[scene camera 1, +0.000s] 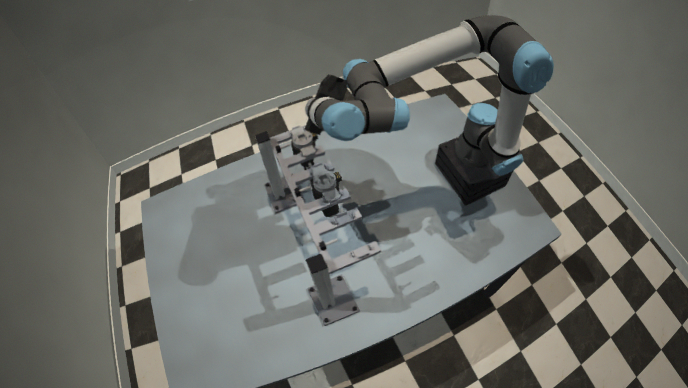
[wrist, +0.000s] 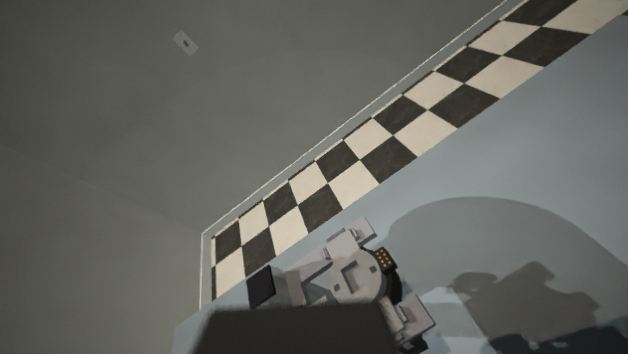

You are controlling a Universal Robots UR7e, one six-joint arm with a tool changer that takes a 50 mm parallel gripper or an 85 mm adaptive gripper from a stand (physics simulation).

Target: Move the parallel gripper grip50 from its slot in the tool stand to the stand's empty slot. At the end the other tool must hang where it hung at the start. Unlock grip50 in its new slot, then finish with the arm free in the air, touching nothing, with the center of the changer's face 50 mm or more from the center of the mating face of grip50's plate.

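Frame: origin at the arm's base, x left, y back, z up, level; millimetres.
Seen in the pictures: arm's base at its link origin: (scene camera 1: pixel 472 151).
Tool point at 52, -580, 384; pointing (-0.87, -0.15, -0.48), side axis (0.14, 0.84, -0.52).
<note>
Offsets run from my tool point to a thing's top centre, as dx, dy, dz. "*": to the spot under its first point. Level surfaces: height alone.
The tool stand (scene camera 1: pixel 324 291) (wrist: pixel 261 286) holds two tools. One tool {-105, -38, -195} (scene camera 1: pixel 303 140) (wrist: pixel 371 286) hangs in the slot at the far end, its round plate facing up and its contact block at the side. The other tool {+73, -9, -195} (scene camera 1: pixel 325 181) hangs in the middle slot. I cannot tell which is grip50; the fingers of both are hidden. The slot at the near end, beside its outer prong {* +312, -1, -212} (scene camera 1: pixel 352 257), is empty. The arm's wrist (scene camera 1: pixel 344 121) is above and beside the far tool. The changer's face is hidden, and no tool shows on it.
The stand's far post {* -122, -161, -332} (scene camera 1: pixel 272 170) rises beside the far slot. The robot base (scene camera 1: pixel 472 172) stands on the blue table {dz -495} (scene camera 1: pixel 200 330) (wrist: pixel 560 135) to the right. A dark blurred shape (wrist: pixel 295 330) covers the bottom of the wrist view. Grey walls stand behind the table.
</note>
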